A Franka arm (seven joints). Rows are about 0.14 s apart.
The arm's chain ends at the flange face. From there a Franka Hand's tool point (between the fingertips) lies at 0.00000 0.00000 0.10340 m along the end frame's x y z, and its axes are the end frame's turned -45 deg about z.
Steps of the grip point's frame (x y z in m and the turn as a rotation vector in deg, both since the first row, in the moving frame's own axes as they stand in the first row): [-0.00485 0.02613 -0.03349 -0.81 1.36 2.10]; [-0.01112 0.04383 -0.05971 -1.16 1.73 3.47]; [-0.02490 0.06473 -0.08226 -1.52 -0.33 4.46]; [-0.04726 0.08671 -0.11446 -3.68 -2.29 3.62]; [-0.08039 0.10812 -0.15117 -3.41 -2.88 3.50]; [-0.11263 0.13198 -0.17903 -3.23 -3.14 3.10]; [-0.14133 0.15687 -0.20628 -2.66 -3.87 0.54]
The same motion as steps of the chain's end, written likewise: [0.01227 0.02256 -0.03345 0.39 1.53 2.10]; [0.01942 0.03947 -0.05964 0.40 2.04 3.47]; [0.02674 0.06096 -0.08222 -1.31 0.84 4.46]; [0.02636 0.08707 -0.11416 -4.22 0.98 3.62]; [0.01918 0.12526 -0.15086 -4.45 0.37 3.50]; [0.01379 0.16485 -0.17871 -4.50 0.06 3.10]; [0.01257 0.20254 -0.20593 -4.62 -0.86 0.54]
